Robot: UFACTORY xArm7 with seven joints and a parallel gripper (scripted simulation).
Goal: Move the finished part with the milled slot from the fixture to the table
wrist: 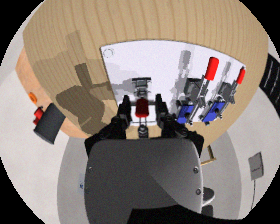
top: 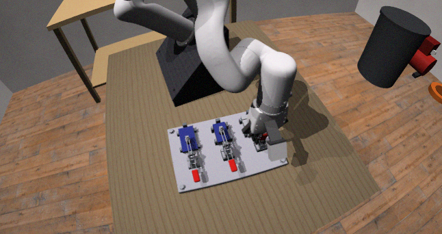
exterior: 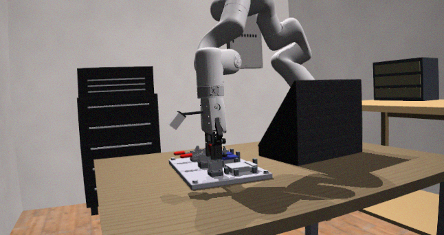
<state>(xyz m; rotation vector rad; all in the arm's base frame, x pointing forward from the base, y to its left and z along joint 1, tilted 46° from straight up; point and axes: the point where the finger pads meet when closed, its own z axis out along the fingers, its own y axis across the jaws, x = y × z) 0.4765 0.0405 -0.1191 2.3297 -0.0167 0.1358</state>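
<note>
Right now the grey finished part is 90 mm behind my hand, 50 mm below it and 10 mm to the left of it. Also, from my hand: grey fixture plate: 110 mm to the right, 80 mm below, 40 mm behind.
</note>
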